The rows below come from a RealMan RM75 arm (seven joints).
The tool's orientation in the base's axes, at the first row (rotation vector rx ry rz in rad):
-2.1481 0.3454 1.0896
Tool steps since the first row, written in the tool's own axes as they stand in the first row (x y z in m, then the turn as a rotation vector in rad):
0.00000 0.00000 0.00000 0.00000 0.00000 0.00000
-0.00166 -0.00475 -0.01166 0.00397 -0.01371 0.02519
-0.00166 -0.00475 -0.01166 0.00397 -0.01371 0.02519
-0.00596 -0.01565 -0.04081 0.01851 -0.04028 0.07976
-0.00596 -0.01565 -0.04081 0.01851 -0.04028 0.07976
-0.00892 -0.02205 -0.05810 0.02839 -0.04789 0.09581
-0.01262 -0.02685 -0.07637 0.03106 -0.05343 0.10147
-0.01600 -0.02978 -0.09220 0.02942 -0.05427 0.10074
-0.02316 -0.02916 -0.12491 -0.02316 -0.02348 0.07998
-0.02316 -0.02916 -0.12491 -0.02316 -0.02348 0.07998
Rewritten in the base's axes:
0.00000 0.00000 0.00000 0.00000 0.00000 0.00000
0.00845 -0.00468 0.00825 -0.00575 0.02749 -0.00703
0.00845 -0.00468 0.00825 -0.00575 0.02749 -0.00703
0.02898 -0.01709 0.02853 -0.01617 0.08520 -0.02839
0.02898 -0.01709 0.02853 -0.01617 0.08520 -0.02839
0.04087 -0.02453 0.04085 -0.01591 0.10242 -0.03918
0.05209 -0.03385 0.05342 -0.01486 0.11051 -0.04103
0.06107 -0.04283 0.06387 -0.01499 0.11050 -0.03905
0.07610 -0.06623 0.08253 -0.05039 0.07024 -0.00342
0.07610 -0.06623 0.08253 -0.05039 0.07024 -0.00342

